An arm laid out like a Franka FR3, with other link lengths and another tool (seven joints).
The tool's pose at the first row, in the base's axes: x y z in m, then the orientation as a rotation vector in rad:
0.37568 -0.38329 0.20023 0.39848 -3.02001 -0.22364
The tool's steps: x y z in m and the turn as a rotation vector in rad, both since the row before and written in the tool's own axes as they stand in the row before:
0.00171 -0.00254 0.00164 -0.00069 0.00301 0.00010
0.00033 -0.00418 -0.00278 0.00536 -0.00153 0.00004
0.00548 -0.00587 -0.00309 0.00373 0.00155 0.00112
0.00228 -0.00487 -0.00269 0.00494 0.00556 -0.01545
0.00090 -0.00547 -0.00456 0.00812 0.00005 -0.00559
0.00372 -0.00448 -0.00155 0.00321 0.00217 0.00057
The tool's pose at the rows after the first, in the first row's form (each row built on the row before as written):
0.37450 -0.38595 0.19833 0.39825 -3.01692 -0.22387
0.37553 -0.39040 0.20044 0.39866 -3.01966 -0.21623
0.37206 -0.39785 0.20297 0.39725 -3.01914 -0.21014
0.37137 -0.40344 0.20507 0.42099 -3.01262 -0.20239
0.37247 -0.40944 0.20885 0.43018 -3.01355 -0.19063
0.37030 -0.41493 0.21004 0.42953 -3.01224 -0.18519

